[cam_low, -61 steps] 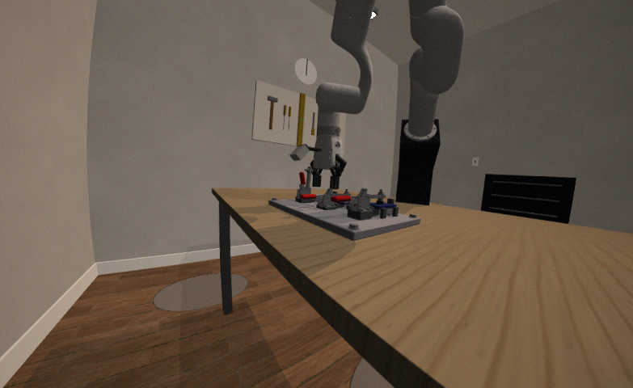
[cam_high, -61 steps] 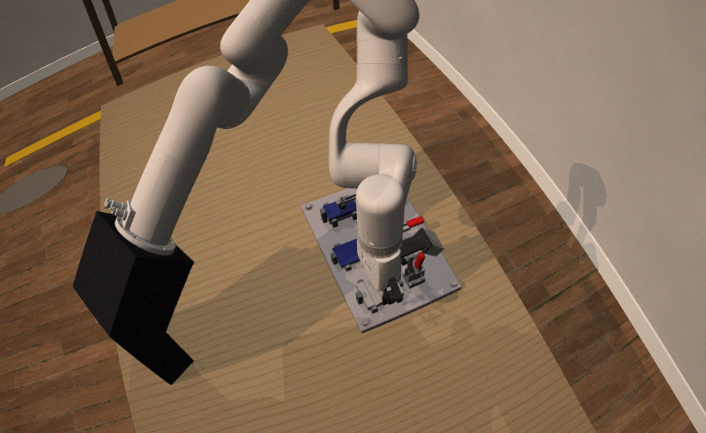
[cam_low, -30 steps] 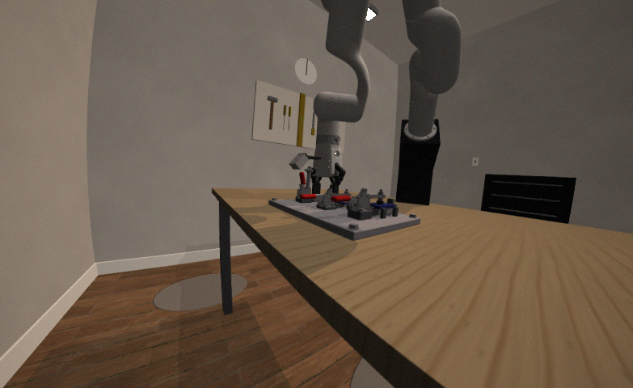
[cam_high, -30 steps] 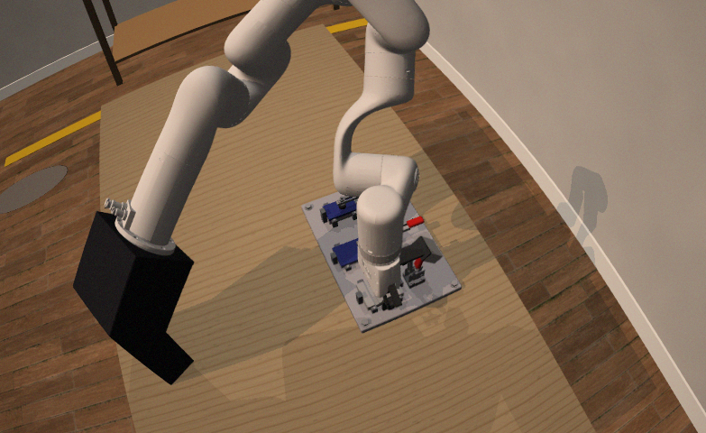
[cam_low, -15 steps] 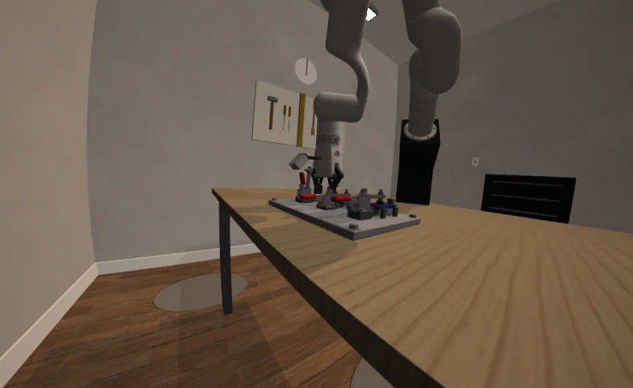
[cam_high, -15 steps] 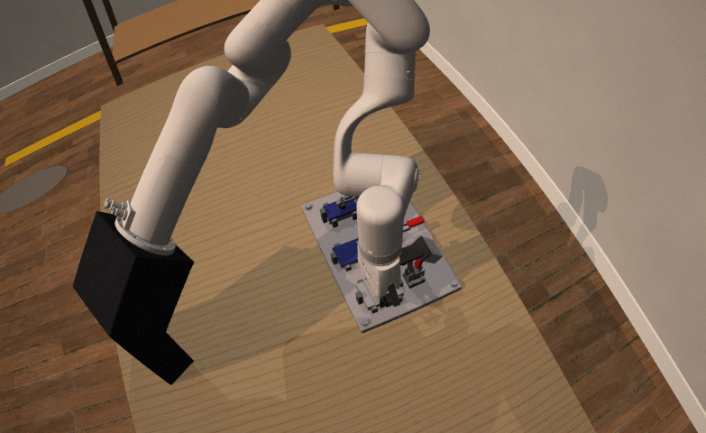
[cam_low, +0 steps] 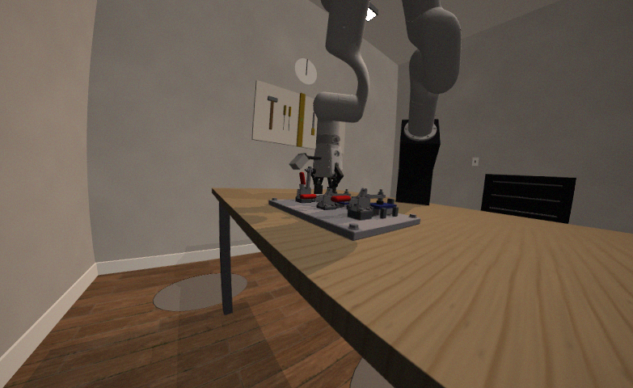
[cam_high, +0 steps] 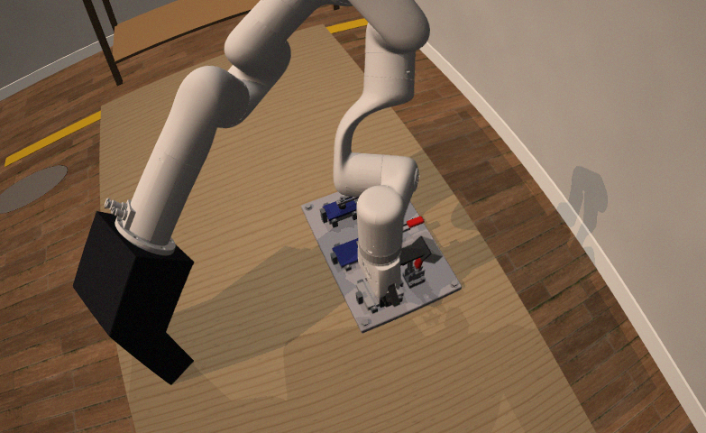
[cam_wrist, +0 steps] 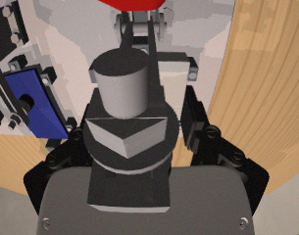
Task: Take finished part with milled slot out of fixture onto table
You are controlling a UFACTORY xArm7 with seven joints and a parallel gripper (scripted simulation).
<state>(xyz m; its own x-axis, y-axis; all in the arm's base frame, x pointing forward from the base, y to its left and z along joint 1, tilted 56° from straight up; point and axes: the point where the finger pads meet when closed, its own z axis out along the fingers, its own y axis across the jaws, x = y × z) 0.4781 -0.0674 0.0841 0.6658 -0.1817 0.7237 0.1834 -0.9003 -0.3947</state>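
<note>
Right now the grey finished part is 1 cm behind my hand and 1 cm below it. The rest, counted from my hand: grey fixture plate: 2 cm ahead, 12 cm to the left, 3 cm below.
</note>
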